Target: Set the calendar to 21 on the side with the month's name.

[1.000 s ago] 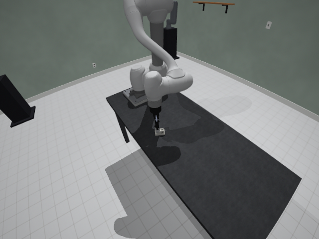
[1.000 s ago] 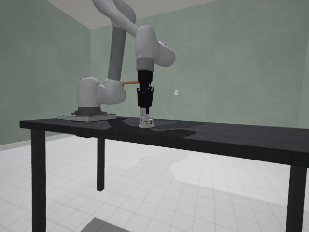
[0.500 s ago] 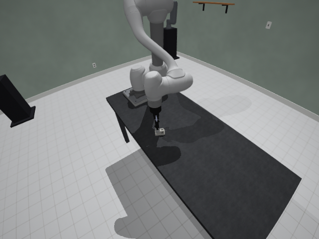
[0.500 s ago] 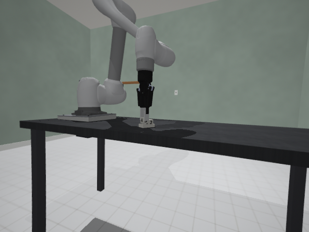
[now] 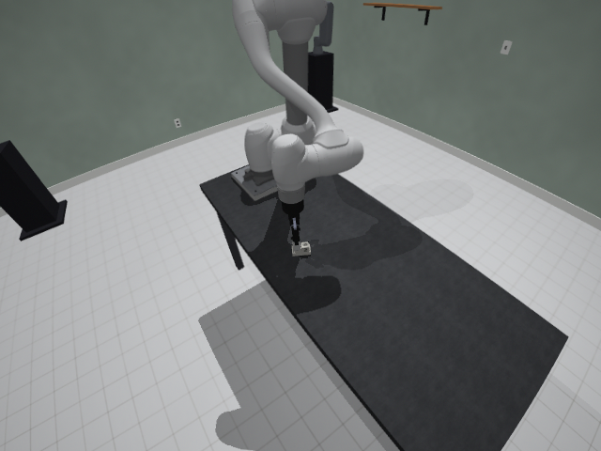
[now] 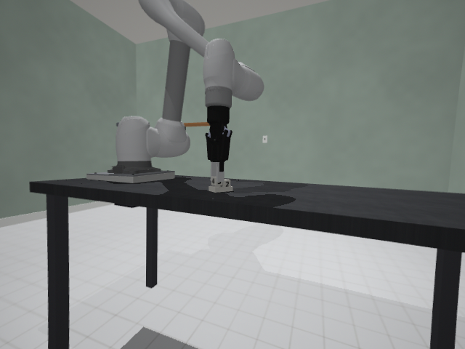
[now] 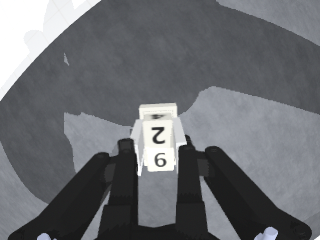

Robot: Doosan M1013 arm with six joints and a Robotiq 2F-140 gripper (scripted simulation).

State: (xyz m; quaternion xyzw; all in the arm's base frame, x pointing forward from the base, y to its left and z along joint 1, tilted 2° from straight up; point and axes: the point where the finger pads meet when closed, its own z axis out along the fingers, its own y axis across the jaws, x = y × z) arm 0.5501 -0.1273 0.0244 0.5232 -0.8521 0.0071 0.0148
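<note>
The cube lies 2 cm ahead of my hand, 3 cm to the left of it and 4 cm below it. The rest, counted from my hand: white tray: 1 cm ahead, 2 cm to the left, 6 cm below.
</note>
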